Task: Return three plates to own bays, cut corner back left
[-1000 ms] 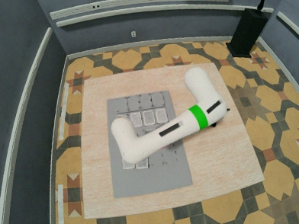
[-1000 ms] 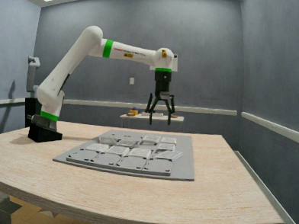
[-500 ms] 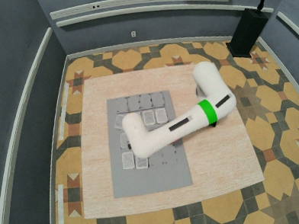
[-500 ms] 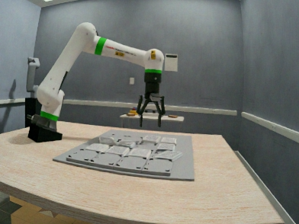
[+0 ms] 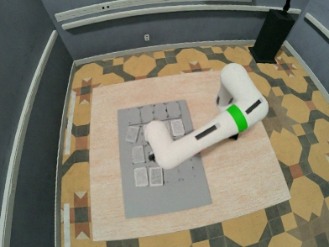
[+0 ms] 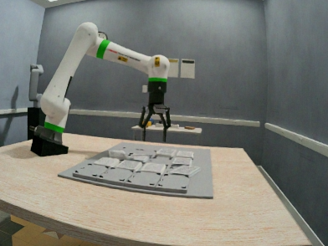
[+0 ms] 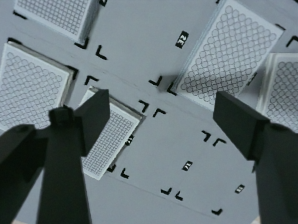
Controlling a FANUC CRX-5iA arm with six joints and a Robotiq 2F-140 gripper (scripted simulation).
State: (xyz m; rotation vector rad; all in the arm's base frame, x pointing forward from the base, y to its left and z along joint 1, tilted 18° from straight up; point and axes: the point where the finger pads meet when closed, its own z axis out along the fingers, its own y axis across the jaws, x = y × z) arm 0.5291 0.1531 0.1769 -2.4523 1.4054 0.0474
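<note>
The plate is 17 cm behind my hand, 8 cm to the right of it and 10 cm below it.
</note>
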